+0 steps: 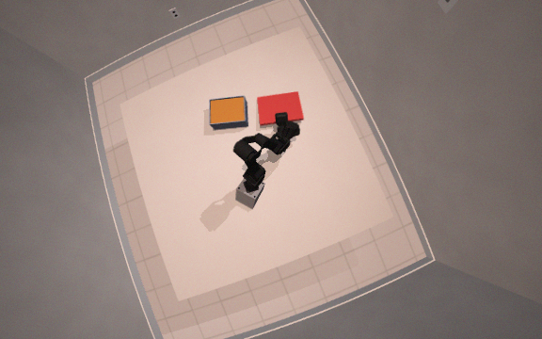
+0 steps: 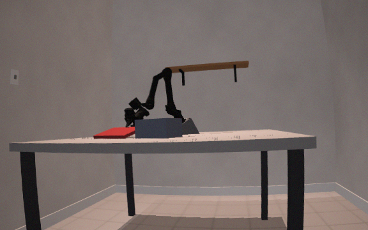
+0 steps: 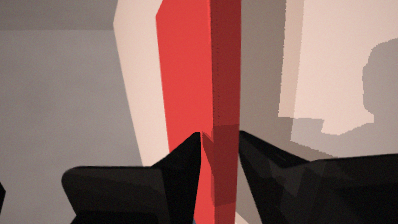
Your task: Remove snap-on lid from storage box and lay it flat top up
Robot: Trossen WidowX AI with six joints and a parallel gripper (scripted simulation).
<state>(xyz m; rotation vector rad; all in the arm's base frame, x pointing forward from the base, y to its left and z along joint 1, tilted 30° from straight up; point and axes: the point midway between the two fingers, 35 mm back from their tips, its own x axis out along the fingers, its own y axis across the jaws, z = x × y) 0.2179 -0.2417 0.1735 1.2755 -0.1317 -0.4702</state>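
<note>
My gripper is now 10 cm short of the red lid, 4 cm to the left of it and 4 cm above it. From my hand the other things lie so: storage box: 23 cm to the left, 20 cm ahead, 2 cm below.
</note>
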